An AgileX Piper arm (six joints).
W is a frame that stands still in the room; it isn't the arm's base.
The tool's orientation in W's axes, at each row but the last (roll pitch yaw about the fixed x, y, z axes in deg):
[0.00, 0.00, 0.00]
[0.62, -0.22, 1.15]
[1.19, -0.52, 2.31]
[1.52, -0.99, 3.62]
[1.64, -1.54, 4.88]
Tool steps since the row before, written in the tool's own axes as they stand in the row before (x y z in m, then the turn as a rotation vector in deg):
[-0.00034, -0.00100, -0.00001, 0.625, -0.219, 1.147]
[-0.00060, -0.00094, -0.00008, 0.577, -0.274, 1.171]
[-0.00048, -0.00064, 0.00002, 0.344, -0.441, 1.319]
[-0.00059, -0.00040, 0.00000, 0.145, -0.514, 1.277]
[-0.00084, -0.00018, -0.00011, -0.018, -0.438, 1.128]
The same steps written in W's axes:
[-0.00034, -0.00100, -0.00001, 0.625, -0.219, 1.147]
[-0.00058, -0.00095, -0.00009, 0.578, -0.275, 1.170]
[-0.00045, -0.00066, 0.00000, 0.351, -0.455, 1.313]
[-0.00056, -0.00044, -0.00002, 0.157, -0.539, 1.265]
[-0.00082, -0.00025, -0.00014, -0.008, -0.472, 1.114]

